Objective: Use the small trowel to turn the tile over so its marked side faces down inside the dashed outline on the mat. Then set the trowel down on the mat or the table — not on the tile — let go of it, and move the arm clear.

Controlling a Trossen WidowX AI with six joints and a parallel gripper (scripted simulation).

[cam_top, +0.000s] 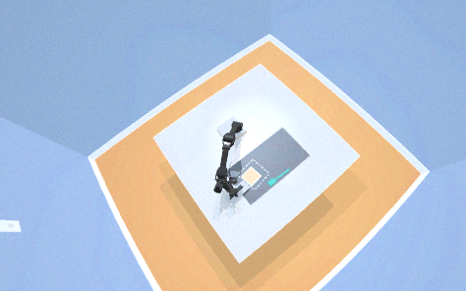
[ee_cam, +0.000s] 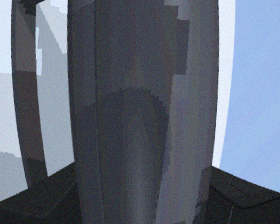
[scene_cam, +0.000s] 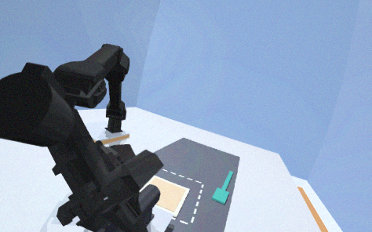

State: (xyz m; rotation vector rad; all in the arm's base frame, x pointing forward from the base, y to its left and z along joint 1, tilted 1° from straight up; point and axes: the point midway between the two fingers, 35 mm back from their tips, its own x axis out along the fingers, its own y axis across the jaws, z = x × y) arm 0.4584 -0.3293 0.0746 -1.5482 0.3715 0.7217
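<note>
Right now the teal trowel is 340 mm to the left of my gripper tip, 70 mm below it and 50 mm ahead of it. Also, from my gripper tip: tan tile 180 mm to the left, 80 mm behind, 70 mm below; grey mat 350 mm to the left, 90 mm below, 90 mm behind.
</note>
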